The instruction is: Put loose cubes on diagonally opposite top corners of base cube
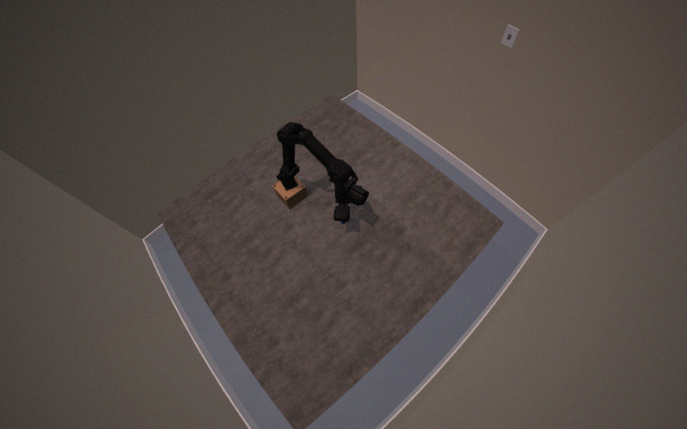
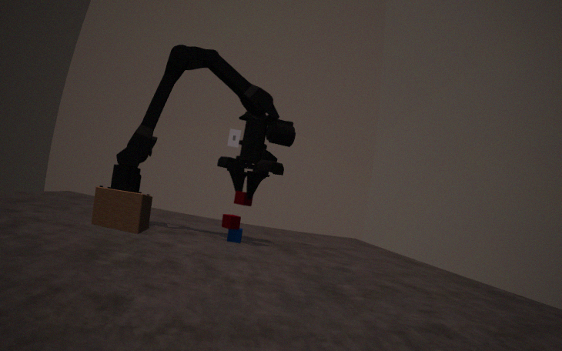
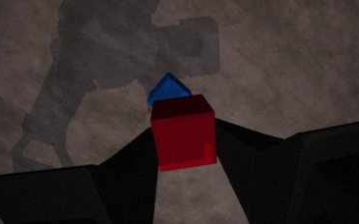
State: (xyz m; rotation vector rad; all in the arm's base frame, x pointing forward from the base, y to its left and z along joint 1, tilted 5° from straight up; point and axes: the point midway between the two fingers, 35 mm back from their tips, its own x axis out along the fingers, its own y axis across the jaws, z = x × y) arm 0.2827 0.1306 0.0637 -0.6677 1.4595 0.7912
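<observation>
My gripper tip is now 10 cm above the blue cube and 1 cm past it.
</observation>
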